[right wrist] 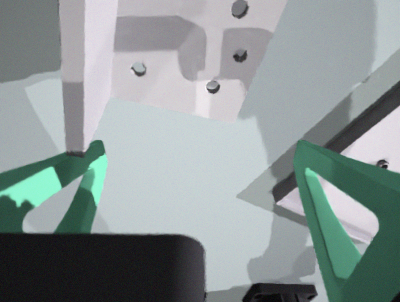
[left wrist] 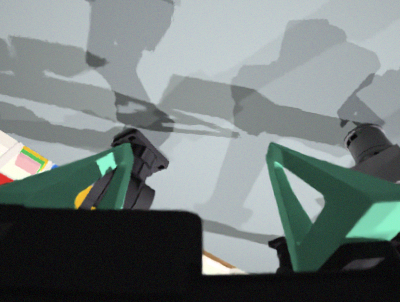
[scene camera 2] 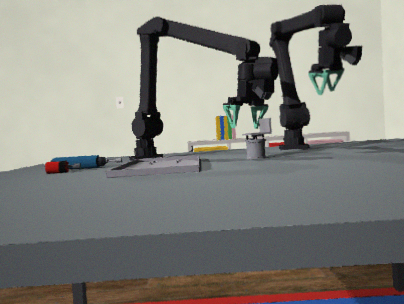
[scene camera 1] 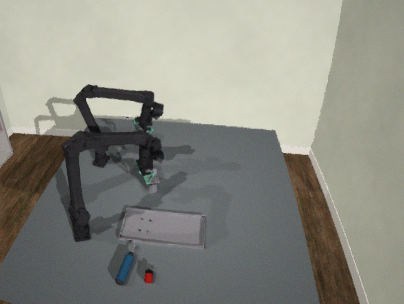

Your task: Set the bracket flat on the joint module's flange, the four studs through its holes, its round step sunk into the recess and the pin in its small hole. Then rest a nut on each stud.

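Pixels of known places: left gripper, fingertip midpoint: point(left wrist: 199, 150) point(scene camera 2: 326, 92); right gripper, fingertip midpoint: point(right wrist: 200, 151) point(scene camera 2: 245, 128) point(scene camera 1: 144, 179); left arm's base, link origin: point(left wrist: 142, 152) point(scene camera 2: 294, 148) point(scene camera 1: 101, 161); right arm's base, link origin: point(right wrist: 277, 293) point(scene camera 1: 81, 232).
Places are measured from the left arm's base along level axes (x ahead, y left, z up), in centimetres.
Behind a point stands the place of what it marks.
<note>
The grey joint module point(scene camera 1: 152, 188) {z 3.4, x 43.9, y -17.0 cm} point(scene camera 2: 255, 149) {z 2.9, x 45.7, y -14.4 cm} point(left wrist: 367, 142) {z 3.7, x 42.2, y -11.6 cm} stands on the table. The bracket point(scene camera 2: 265, 125) {z 10.1, x 42.1, y -10.9 cm} point(right wrist: 165, 92) {z 8.0, x 40.3, y -14.8 cm} is over it, its holed plate roughly level and its wall upright; in scene camera 2 a small gap with dark bits shows between plate and module. The holes look free of nuts. My right gripper point(scene camera 1: 144, 172) {z 9.7, x 39.7, y -17.6 cm} point(scene camera 2: 245, 126) {z 9.7, x 39.7, y -17.6 cm} point(right wrist: 200, 151) {z 9.7, x 39.7, y -17.6 cm} is open and empty above the module, one fingertip close by the bracket wall's end. My left gripper point(scene camera 1: 143, 127) {z 20.1, x 26.9, y 10.0 cm} point(scene camera 2: 325, 91) {z 20.1, x 26.9, y 10.0 cm} point(left wrist: 199, 150) {z 20.1, x 26.9, y 10.0 cm} is open and empty, high over the table. Several small nuts point(scene camera 1: 141, 218) {z 0.8, x 45.4, y -39.3 cm} point(right wrist: 382, 164) {z 0.9, x 45.8, y -38.4 cm} are in the tray point(scene camera 1: 175, 230) {z 0.4, x 64.2, y -40.5 cm} point(scene camera 2: 152, 171) {z 0.7, x 78.4, y -37.5 cm} point(right wrist: 370, 142) {z 0.4, x 46.2, y -35.1 cm}.
A blue-handled tool point(scene camera 1: 125, 268) {z 3.8, x 50.2, y -73.1 cm} point(scene camera 2: 82, 161) {z 2.4, x 51.1, y -69.5 cm} and a short red-handled tool point(scene camera 1: 149, 276) {z 3.3, x 61.6, y -73.1 cm} point(scene camera 2: 56, 167) {z 1.7, x 62.4, y -71.8 cm} lie beside the tray, on the side away from the module. A low shelf with books stands behind the table in scene camera 2.
</note>
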